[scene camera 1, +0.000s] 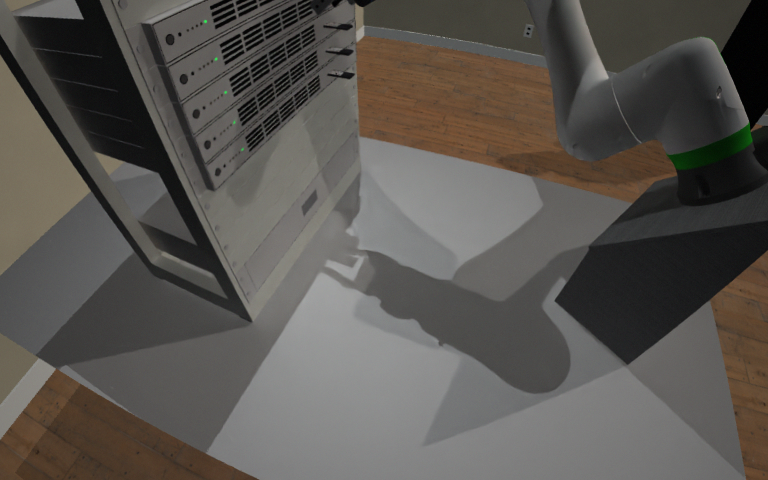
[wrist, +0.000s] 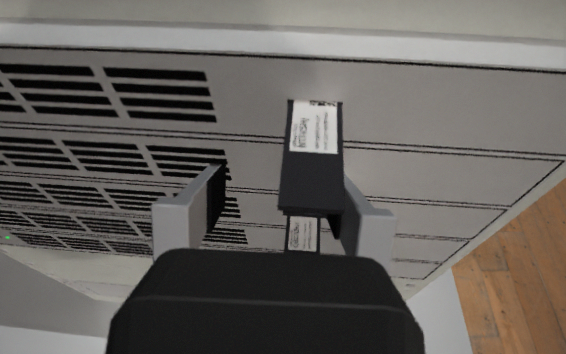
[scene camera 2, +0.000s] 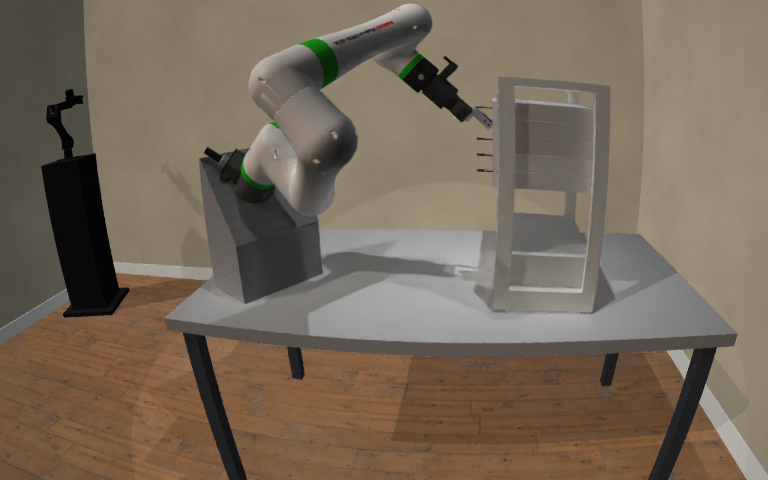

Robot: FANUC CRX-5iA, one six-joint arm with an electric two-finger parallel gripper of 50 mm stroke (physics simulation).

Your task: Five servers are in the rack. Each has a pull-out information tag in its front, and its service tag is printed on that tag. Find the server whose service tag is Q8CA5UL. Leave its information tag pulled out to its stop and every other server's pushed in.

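Frame: origin at the arm's base, x down, y ahead, z right, level; metres.
Where they show: gripper, fingertip midpoint: [scene camera 1: 323,5] [wrist: 275,187] [scene camera 2: 490,125]; arm's base, link origin: [scene camera 1: 724,186] [scene camera 2: 252,183].
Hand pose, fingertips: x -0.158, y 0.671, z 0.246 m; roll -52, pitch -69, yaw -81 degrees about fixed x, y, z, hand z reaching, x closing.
Things, the pixels of their top centre, and the offset from my fingertips. "*": a spot on its surface instead. Level surfaces: height alone.
- top server's information tag, top centre: [wrist: 315,93] [scene camera 2: 493,107] dy +0.003, dx -0.054, dz +0.019 m
- lower tag, top centre: [wrist: 303,224] dy -0.009, dx +0.035, dz +0.013 m
- table, surface height: dx +0.483 m
- rack's top ledge, surface spot: [wrist: 280,40] * dy +0.012, dx -0.073, dz +0.008 m
The top server's information tag [wrist: 311,180] [scene camera 2: 483,107] sticks out of its front. Its label is blurred. My gripper [wrist: 275,187] [scene camera 2: 488,122] is open and empty, its fingertips low by this tag, which covers part of the right finger in the wrist view. A lower tag [wrist: 303,234] is also out, its label too small to read surely; which server it belongs to I cannot tell. The three lower servers' tags [scene camera 1: 338,26] [scene camera 1: 338,51] [scene camera 1: 341,74] [scene camera 2: 484,138] [scene camera 2: 484,154] [scene camera 2: 484,170] are out. The second server's tag is hidden by the fingers in scene camera 2, if out.
The rack [scene camera 1: 195,232] [scene camera 2: 505,237] stands on the table [scene camera 2: 396,328], facing the arm's pedestal [scene camera 2: 277,260]. The rack's top ledge [wrist: 280,40] runs just above the top server in the wrist view. A black stand [scene camera 2: 82,237] is at the far left.
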